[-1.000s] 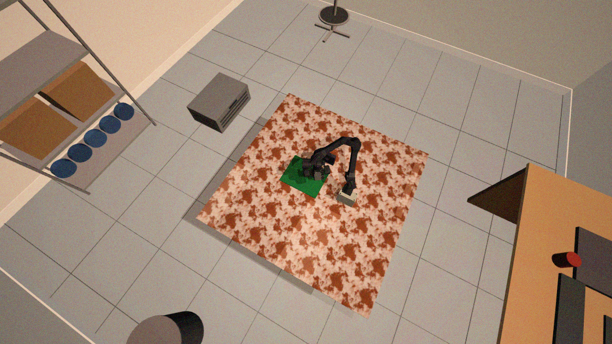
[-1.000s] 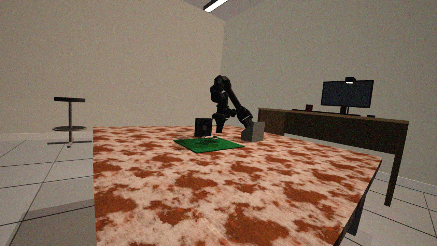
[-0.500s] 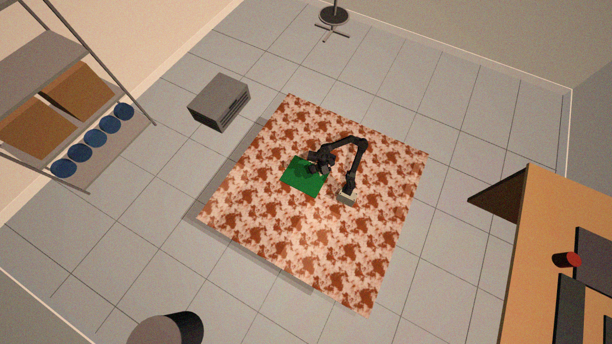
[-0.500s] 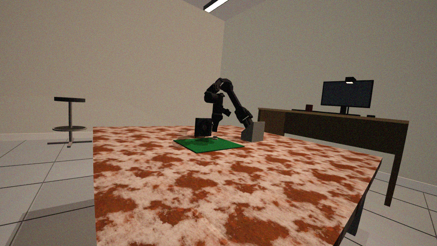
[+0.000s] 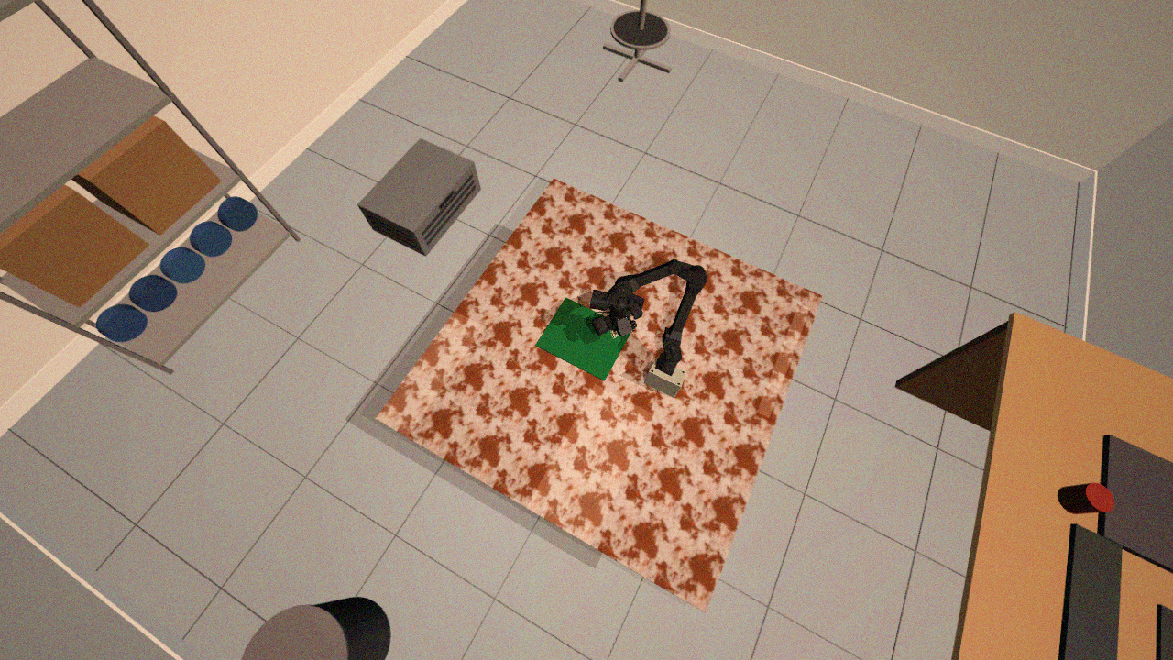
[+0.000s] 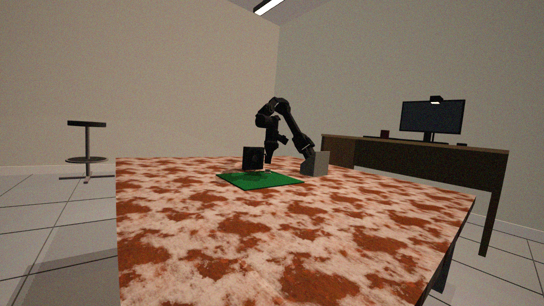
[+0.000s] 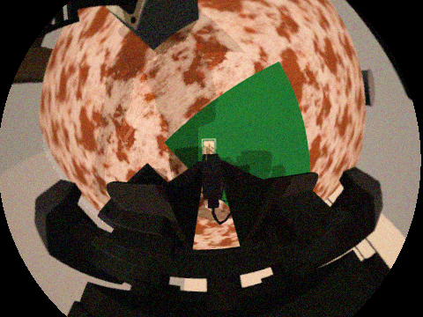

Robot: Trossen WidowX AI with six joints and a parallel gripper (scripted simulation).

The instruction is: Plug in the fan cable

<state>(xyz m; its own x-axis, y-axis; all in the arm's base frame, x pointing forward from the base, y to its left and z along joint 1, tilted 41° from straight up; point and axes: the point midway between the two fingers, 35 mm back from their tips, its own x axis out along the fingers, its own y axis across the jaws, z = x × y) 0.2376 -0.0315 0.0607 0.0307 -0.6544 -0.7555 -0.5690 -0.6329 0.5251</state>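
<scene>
My gripper tip is 60 mm above the white four-pin header. Round my gripper tip: green board 100 mm ahead, 70 mm to the left, 80 mm below; then black plug 10 mm ahead, 10 mm above; then black fan 10 mm ahead, 120 mm to the right, 10 mm below.
</scene>
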